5 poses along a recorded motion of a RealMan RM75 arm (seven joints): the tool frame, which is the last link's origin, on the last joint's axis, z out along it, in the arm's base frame.
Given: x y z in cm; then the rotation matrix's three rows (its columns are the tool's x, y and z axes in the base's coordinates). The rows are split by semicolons.
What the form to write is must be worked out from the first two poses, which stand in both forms.
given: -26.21, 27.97, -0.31; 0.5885, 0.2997, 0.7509; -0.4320, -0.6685, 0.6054; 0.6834, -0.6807, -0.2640
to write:
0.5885, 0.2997, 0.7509, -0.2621
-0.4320, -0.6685, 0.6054, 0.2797
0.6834, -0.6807, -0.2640, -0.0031
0, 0, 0, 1

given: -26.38, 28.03, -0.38; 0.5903, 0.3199, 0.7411; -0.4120, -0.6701, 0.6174; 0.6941, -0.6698, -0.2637
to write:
0.5903, 0.3199, 0.7411, -0.2638
-0.4120, -0.6701, 0.6174, 0.2803
0.6941, -0.6698, -0.2637, -0.0038
0, 0, 0, 1

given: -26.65, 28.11, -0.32; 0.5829, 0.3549, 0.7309; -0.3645, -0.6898, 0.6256; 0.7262, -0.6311, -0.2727
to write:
0.5829, 0.3549, 0.7309, -0.2665
-0.3645, -0.6898, 0.6256, 0.2811
0.7262, -0.6311, -0.2727, -0.0032
0, 0, 0, 1

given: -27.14, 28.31, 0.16; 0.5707, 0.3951, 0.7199; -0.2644, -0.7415, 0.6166; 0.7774, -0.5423, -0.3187
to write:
0.5707, 0.3951, 0.7199, -0.2714
-0.2644, -0.7415, 0.6166, 0.2831
0.7774, -0.5423, -0.3187, 0.0016
0, 0, 0, 1

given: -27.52, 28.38, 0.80; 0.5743, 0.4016, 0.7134; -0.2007, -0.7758, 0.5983; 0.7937, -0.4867, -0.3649
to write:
0.5743, 0.4016, 0.7134, -0.2752
-0.2007, -0.7758, 0.5983, 0.2838
0.7937, -0.4867, -0.3649, 0.0080
0, 0, 0, 1

